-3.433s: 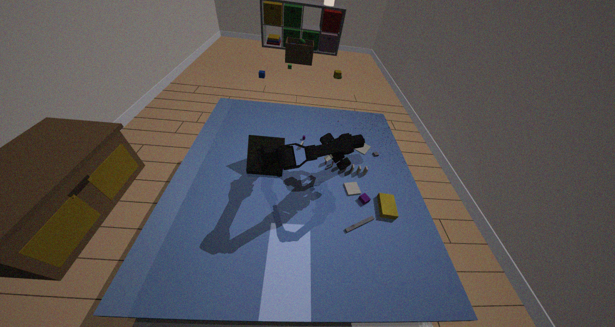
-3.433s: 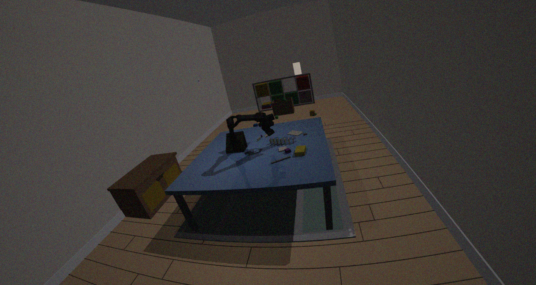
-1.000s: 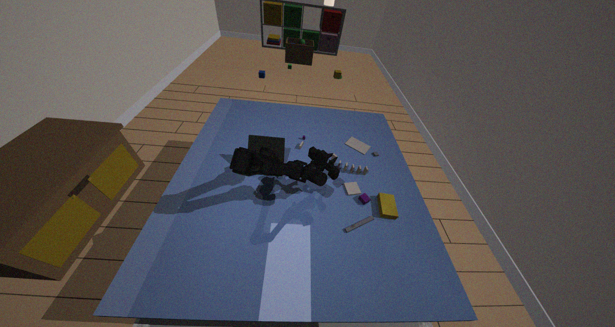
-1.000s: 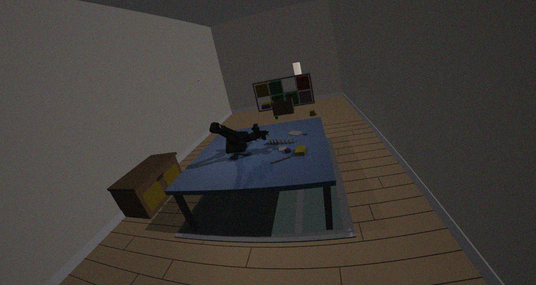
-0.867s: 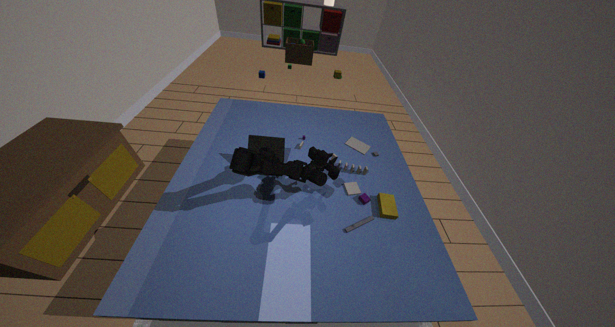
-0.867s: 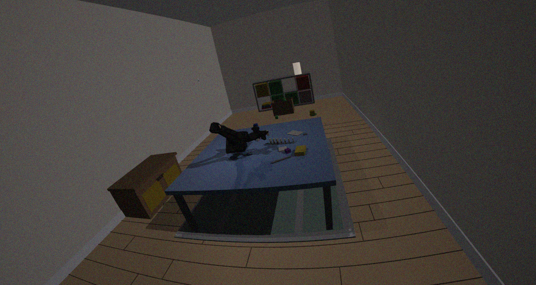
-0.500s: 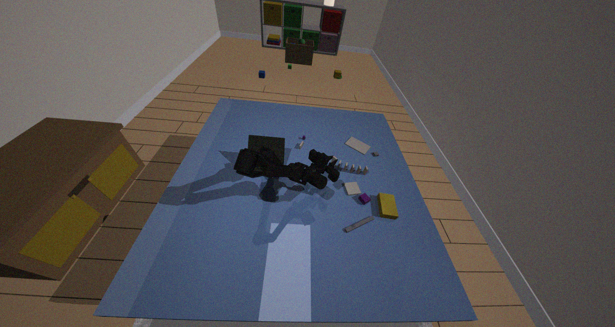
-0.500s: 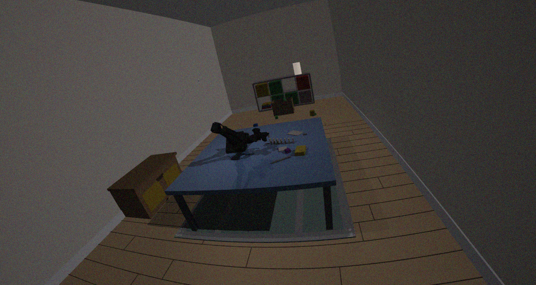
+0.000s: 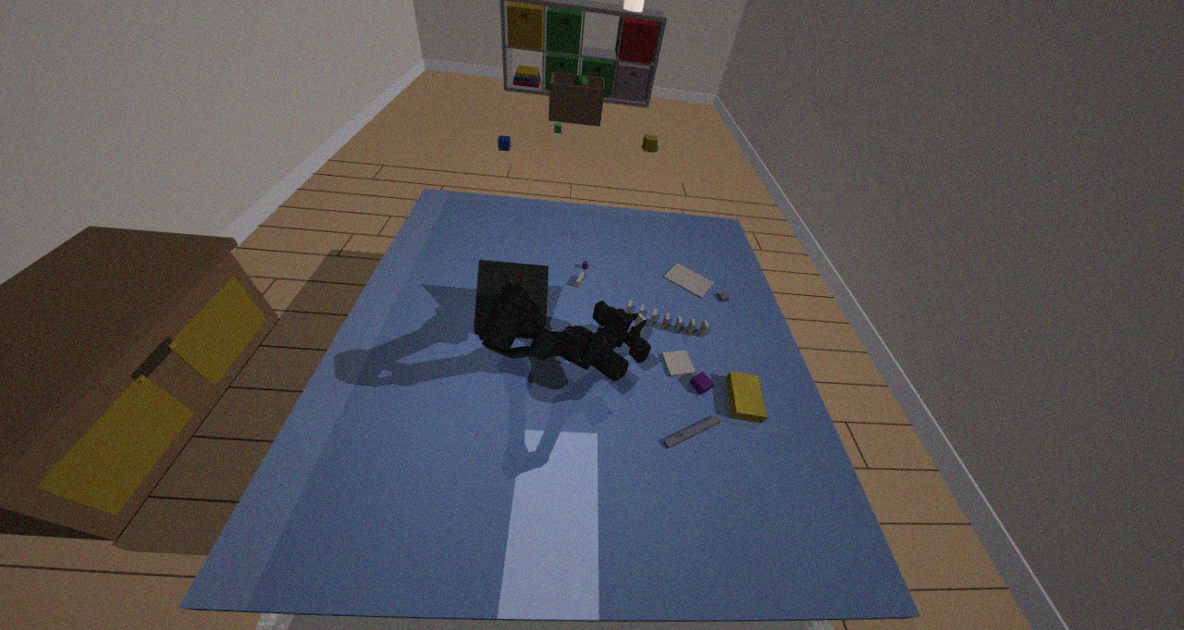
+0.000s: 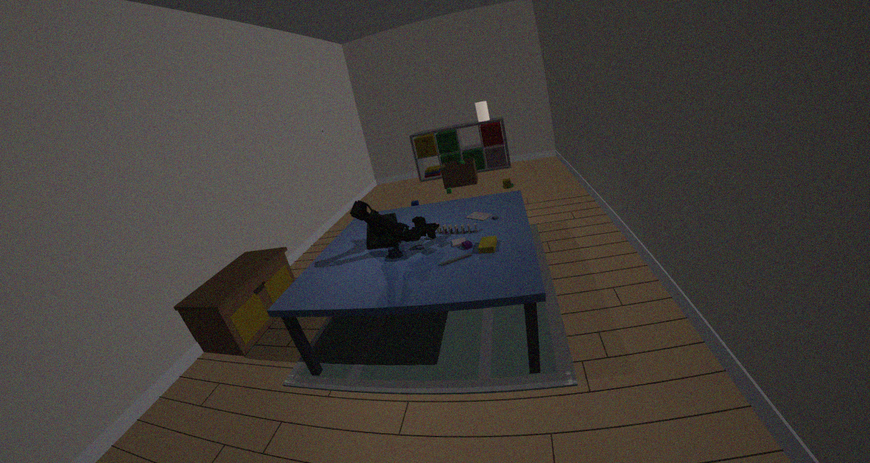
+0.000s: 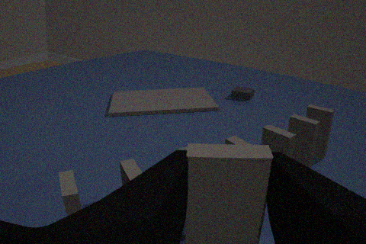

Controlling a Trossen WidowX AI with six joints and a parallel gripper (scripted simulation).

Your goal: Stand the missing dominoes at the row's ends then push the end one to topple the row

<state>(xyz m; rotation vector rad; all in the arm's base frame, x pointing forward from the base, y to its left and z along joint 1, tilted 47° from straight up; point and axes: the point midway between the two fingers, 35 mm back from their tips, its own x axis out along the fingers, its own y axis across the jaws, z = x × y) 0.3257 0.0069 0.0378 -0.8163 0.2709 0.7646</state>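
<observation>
The tan tile lies 12 cm ahead of my gripper tip, 9 cm below it and 7 cm to the right of it. Round my gripper tip: flat tan card (28 cm to the left, 18 cm ahead, 9 cm below); then yellow block (28 cm ahead, 15 cm to the right, 8 cm below); then grey bar (26 cm to the right, 14 cm ahead, 9 cm below).
</observation>
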